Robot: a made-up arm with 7 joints.
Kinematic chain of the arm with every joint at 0, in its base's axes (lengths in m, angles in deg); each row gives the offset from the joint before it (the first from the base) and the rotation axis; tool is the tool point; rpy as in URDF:
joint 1: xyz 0 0 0 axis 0.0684 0.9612 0.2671
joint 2: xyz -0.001 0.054 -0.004 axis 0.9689 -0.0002 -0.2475
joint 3: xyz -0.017 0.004 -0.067 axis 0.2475 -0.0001 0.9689
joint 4: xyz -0.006 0 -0.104 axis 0.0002 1 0
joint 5: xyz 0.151 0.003 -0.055 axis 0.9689 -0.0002 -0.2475
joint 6: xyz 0.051 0 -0.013 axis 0.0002 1 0
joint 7: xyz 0.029 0 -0.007 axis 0.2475 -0.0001 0.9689
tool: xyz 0 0 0 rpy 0 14.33 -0.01
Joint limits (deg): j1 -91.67..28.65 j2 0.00..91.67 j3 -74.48..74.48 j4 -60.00..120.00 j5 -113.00..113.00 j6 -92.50..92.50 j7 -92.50..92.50
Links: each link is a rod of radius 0.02 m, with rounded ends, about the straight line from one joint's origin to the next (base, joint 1, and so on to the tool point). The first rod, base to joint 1, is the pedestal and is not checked.
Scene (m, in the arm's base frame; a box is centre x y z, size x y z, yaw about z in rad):
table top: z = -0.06
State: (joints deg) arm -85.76 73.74 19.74 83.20 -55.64 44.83 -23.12
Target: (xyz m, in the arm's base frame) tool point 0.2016 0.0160 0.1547
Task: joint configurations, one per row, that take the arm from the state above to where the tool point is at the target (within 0.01 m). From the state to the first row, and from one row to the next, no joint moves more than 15 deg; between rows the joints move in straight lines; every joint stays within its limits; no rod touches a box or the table.
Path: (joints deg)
1: -84.17 72.29 16.39 68.74 -57.10 45.42 -23.12
2: -82.59 70.85 13.04 54.28 -58.56 46.01 -23.12
3: -81.00 69.40 9.68 39.82 -60.01 46.60 -23.12
4: -79.42 67.96 6.33 25.36 -61.47 47.19 -23.12
5: -77.83 66.51 2.98 10.90 -62.93 47.78 -23.12
6: -76.25 65.06 -0.37 -3.56 -64.39 48.37 -23.12
7: -74.66 63.62 -3.73 -18.02 -65.85 48.96 -23.12
8: -73.08 62.17 -7.08 -32.48 -67.30 49.55 -23.12

